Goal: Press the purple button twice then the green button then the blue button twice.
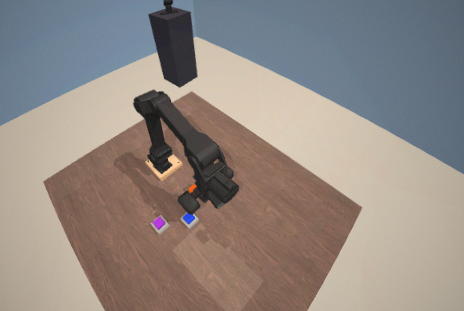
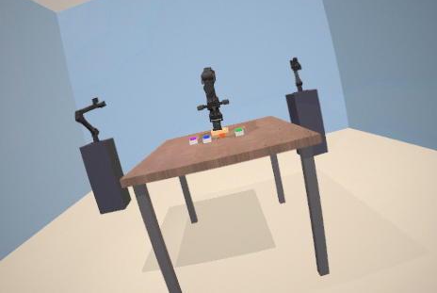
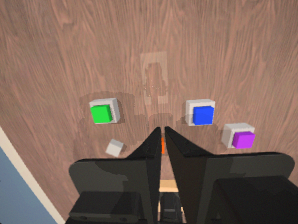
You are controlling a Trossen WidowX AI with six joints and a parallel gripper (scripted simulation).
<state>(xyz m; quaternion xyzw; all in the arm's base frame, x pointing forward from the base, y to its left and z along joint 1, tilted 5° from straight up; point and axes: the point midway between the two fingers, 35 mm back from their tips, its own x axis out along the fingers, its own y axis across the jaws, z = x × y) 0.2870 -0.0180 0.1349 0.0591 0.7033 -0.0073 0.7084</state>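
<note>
Right now my gripper tip is 9 cm above the blue button, 8 cm to the left of it and 3 cm past it. From my gripper tip the other things lie so: orange block (11 cm below, 11 cm behind, 2 cm to the left); then grey block (12 cm to the left, 11 cm below, 10 cm behind); then green button (11 cm to the left, 9 cm below).
</note>
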